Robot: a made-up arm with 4 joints.
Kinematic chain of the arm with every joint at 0, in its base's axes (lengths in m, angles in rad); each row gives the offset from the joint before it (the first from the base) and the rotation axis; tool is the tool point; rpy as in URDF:
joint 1: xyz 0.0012 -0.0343 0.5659 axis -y
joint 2: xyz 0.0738 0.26 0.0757 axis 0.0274 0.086 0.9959
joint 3: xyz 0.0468 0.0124 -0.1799 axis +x
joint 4: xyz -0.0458 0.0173 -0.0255 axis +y
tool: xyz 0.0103 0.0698 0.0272 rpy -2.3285 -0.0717 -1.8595
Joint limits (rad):
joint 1: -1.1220..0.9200
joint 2: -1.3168..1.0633
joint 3: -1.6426..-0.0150
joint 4: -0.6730..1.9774
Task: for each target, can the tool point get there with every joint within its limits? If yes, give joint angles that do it. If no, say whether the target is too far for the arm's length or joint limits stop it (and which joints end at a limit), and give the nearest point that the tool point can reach.
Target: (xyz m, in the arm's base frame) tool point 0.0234 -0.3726 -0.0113
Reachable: no: too far | nearest point 0.0098 0.1776 0.3421 | short by 0.654 m
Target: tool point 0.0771 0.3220 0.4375
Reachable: yes | joints 0.0280 0.0922 -0.3372 -0.0870
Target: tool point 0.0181 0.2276 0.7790
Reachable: no: joint limits stop it (at a limit: joint 1, joint 2, joint 3) | nearest point 0.1886 0.2309 0.6522 | short by 0.213 m
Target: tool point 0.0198 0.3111 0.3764
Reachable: yes | joints -0.3652 0.1416 -0.3290 1.7434
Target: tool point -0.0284 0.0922 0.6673
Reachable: no: joint limits stop it (at a limit: joint 1, joint 2, joint 3, joint 4) | nearest point -0.0988 0.2640 0.5538 | short by 0.218 m
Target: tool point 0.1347 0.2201 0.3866
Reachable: yes | joints 0.0558 -0.9397 -1.3442 0.0476
